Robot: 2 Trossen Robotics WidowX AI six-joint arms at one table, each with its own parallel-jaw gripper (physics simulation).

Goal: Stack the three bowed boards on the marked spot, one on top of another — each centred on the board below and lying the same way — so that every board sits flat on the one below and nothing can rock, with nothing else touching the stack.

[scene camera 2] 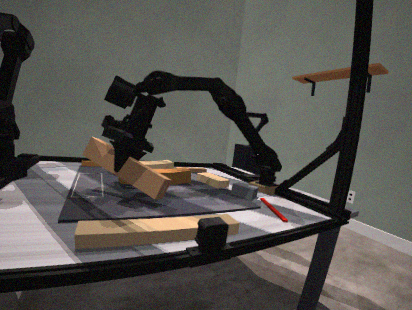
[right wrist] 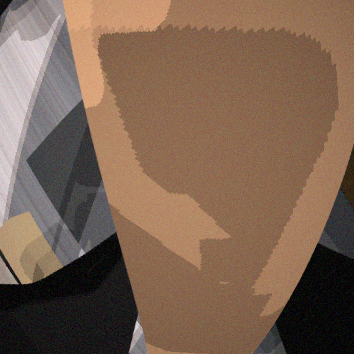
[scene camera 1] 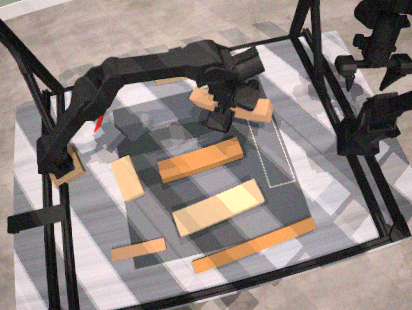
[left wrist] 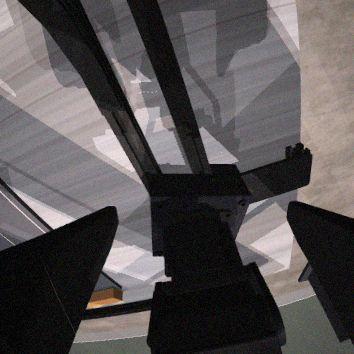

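Seen in the pictures: left gripper, between the fingertips: (scene camera 1: 363,90) (left wrist: 202,212); right gripper, between the fingertips: (scene camera 2: 120,172) (right wrist: 198,219) (scene camera 1: 234,108); left arm's base, origin of its link: (scene camera 2: 0,158) (scene camera 1: 361,134) (left wrist: 196,229); right arm's base, origin of its link: (scene camera 2: 265,184) (scene camera 1: 62,165).
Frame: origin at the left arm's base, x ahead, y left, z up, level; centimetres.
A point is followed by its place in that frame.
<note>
My right gripper (scene camera 1: 231,106) {x 37.6, y -2.6, z 1.2 cm} (scene camera 2: 121,160) (right wrist: 198,219) {x 37.6, y -2.6, z 1.2 cm} is shut on a tan-orange bowed board (scene camera 1: 260,111) {x 30.8, y 1.3, z 8.2 cm} (scene camera 2: 145,177) {x 45.0, y -6.8, z 1.6 cm} (right wrist: 225,125), held tilted above the dark mat. Its lower end points toward the right in scene camera 2. The marked spot, a white outline (scene camera 1: 282,184) {x 21.4, y 16.3, z -5.1 cm} (scene camera 2: 103,185) {x 30.7, y 4.0, z -5.1 cm}, holds no board; its far end is partly hidden behind the held board in scene camera 1. A thick orange board (scene camera 1: 200,160) {x 45.2, y 13.6, z -0.8 cm} (scene camera 2: 175,176) {x 51.7, y 13.3, z -2.1 cm} and a wide pale board (scene camera 1: 220,207) {x 38.0, y 25.7, z -0.9 cm} lie on the mat. My left gripper (scene camera 1: 367,86) {x 2.1, y -10.1, z 6.8 cm} (left wrist: 202,212) {x 2.1, y -10.1, z 6.8 cm} is open and empty, away from the boards.
A long orange strip (scene camera 1: 255,245) {x 27.7, y 34.0, z -3.3 cm}, a small strip (scene camera 1: 138,249) {x 58.1, y 39.6, z -3.6 cm} and a short pale block (scene camera 1: 128,178) {x 64.9, y 21.1, z -2.4 cm} (scene camera 2: 214,180) {x 65.7, y 15.9, z -2.8 cm} lie around. A long pale board (scene camera 2: 150,233) {x 49.3, y -23.5, z -3.7 cm} lies beside the mat (scene camera 2: 200,207) {x 59.3, y -5.5, z -5.1 cm}. A grey block (scene camera 2: 245,190) {x 74.1, y 5.2, z -2.5 cm} and red stick (scene camera 1: 99,123) {x 80.5, y 3.9, z -5.2 cm} (scene camera 2: 274,210) {x 80.4, y -4.0, z -5.2 cm} are near the right arm.
</note>
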